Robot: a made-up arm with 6 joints.
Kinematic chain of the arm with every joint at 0, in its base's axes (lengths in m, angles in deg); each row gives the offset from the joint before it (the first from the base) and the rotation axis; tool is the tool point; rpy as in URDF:
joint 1: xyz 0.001 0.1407 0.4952 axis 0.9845 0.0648 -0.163
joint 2: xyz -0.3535 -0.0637 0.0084 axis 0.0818 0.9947 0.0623
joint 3: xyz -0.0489 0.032 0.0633 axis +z
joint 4: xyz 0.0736 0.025 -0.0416 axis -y
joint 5: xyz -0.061 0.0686 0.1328 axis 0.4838 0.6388 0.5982
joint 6: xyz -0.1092 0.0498 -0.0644 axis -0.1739 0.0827 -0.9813
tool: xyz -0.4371 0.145 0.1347 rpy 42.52 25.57 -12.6
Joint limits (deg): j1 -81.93..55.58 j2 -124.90..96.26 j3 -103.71..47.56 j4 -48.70..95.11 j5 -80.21..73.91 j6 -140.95..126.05
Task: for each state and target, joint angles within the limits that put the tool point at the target. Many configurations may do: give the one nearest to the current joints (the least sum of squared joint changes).
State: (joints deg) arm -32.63 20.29 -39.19 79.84 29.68 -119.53
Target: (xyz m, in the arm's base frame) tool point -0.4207 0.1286 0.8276
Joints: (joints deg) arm -65.30 27.55 -55.46 90.54 16.40 -140.84
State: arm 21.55 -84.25 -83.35 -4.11 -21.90 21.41
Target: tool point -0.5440 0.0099 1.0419
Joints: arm 26.56 -108.90 -102.42 -13.87 -32.02 31.88
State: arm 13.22 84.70 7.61 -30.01 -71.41 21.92
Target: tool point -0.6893 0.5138 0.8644
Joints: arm 2.78 52.20 23.53 -14.43 -48.69 23.11
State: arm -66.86 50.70 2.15 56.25 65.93 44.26
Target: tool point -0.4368 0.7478 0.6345
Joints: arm -58.55 71.78 -4.41 47.10 73.91 71.78
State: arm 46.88 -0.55 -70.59 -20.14 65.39 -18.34
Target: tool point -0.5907 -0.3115 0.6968
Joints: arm 46.57 33.66 -59.48 -23.45 70.98 -52.78
